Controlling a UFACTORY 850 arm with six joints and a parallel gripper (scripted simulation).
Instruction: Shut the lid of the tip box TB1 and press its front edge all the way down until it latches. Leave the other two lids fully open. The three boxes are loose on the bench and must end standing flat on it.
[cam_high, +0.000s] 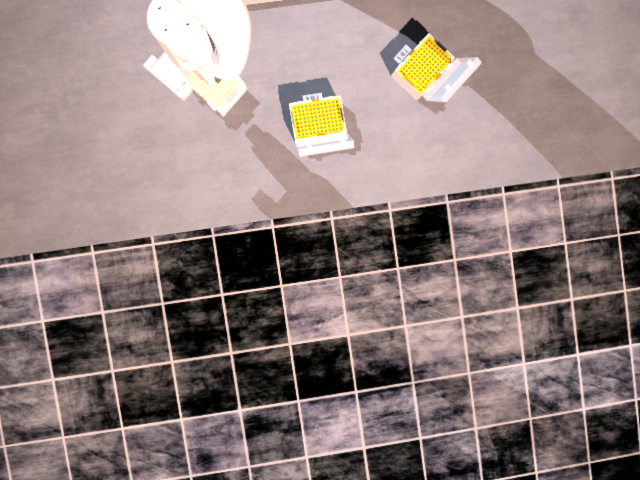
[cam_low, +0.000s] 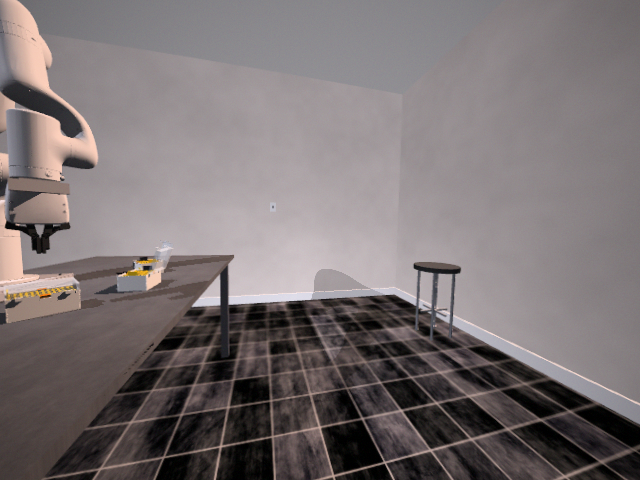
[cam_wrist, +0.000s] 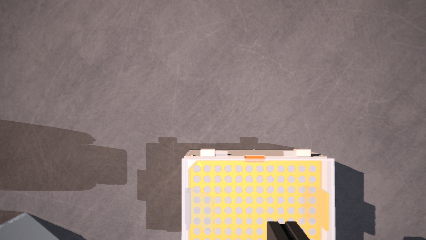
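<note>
The clear lid lies 1 cm to the left of my hand and 11 cm below it. From my hand the other things lie so: white tag reading TB1: 3 cm behind, 6 cm to the left, 17 cm below; box: 1 cm to the left, 13 cm below.
</note>
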